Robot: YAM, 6 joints.
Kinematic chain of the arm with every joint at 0, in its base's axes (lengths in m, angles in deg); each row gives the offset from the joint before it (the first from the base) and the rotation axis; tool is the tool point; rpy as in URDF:
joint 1: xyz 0 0 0.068 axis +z
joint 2: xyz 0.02 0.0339 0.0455 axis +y
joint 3: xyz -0.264 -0.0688 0 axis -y
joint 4: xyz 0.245 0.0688 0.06 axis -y
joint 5: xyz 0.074 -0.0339 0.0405 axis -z
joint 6: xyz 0.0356 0 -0.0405 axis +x
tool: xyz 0 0 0 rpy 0 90 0
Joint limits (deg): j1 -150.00..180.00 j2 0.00..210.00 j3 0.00..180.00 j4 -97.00..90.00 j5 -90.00..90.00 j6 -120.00..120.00
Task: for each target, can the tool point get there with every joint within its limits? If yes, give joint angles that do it. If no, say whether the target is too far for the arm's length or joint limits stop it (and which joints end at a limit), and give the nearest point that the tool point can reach.
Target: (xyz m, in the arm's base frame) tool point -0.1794 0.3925 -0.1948
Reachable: yes | joints 110.33 183.20 115.58 -23.65 -63.48 21.96
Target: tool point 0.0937 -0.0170 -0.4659
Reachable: no: joint limits stop it (at a limit: joint 2) | nearest point 0.1292 -0.0234 -0.3608 | short by 0.111 m
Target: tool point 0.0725 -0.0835 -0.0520
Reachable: yes | joints -33.84 164.81 44.07 -63.26 54.54 5.93
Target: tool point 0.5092 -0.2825 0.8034
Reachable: no: too far | nearest point 0.3632 -0.2015 0.5986 | short by 0.264 m
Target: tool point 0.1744 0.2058 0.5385
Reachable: yes | joints 53.89 76.14 93.57 4.11 33.40 -88.76
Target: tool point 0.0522 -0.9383 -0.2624
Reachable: no: too far | nearest point 0.0333 -0.5984 -0.1233 | short by 0.368 m
